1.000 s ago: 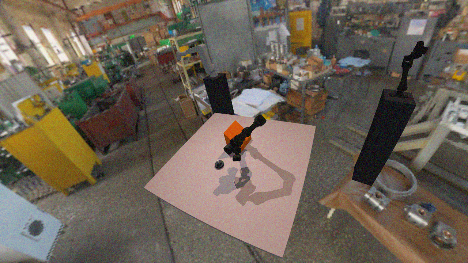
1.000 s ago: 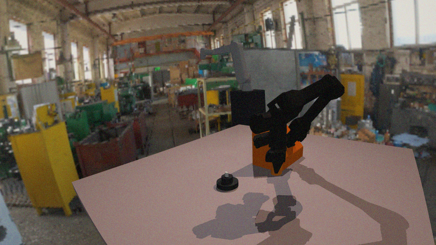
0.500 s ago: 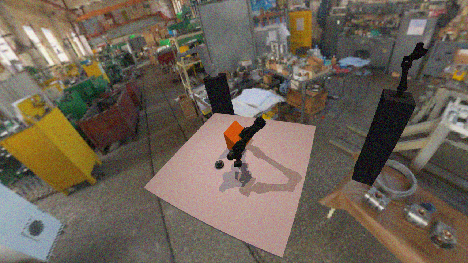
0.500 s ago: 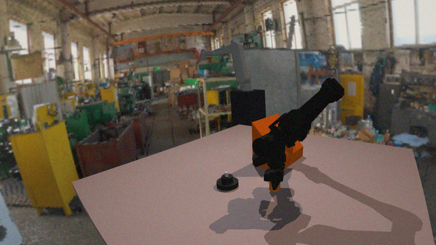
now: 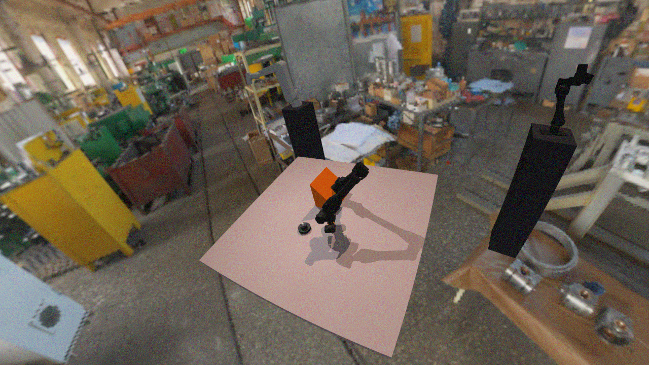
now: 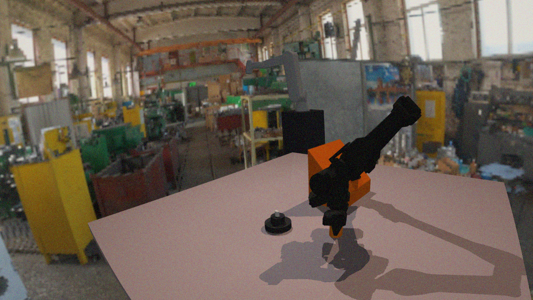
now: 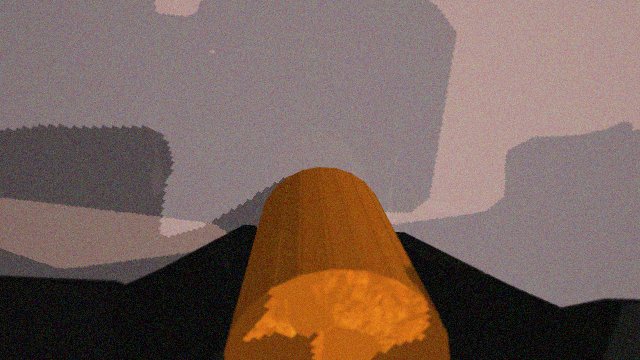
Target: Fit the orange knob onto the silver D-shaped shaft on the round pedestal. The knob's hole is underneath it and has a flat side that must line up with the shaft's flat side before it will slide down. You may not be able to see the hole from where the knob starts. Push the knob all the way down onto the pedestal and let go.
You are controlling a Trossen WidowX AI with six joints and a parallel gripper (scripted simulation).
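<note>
The orange knob is 30 mm above my gripper tip. From my gripper tip the other things lie so: black round pedestal 80 mm ahead, 170 mm to the right, 20 mm above.
</note>
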